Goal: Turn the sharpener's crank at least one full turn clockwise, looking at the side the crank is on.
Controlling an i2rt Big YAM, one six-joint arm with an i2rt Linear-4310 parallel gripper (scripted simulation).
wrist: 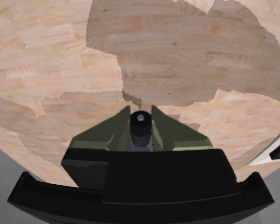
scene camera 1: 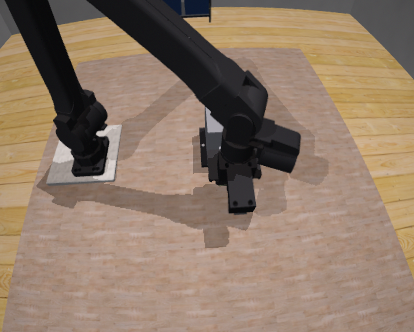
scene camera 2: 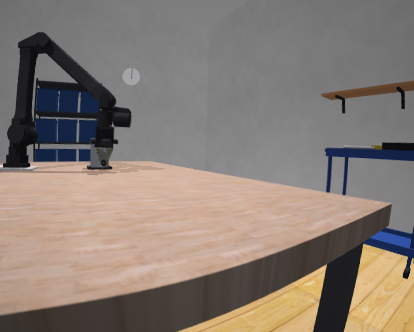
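Note:
I can see a sharpener (scene camera 1: 215, 129), and there is my gripper (wrist: 140, 110) as well.

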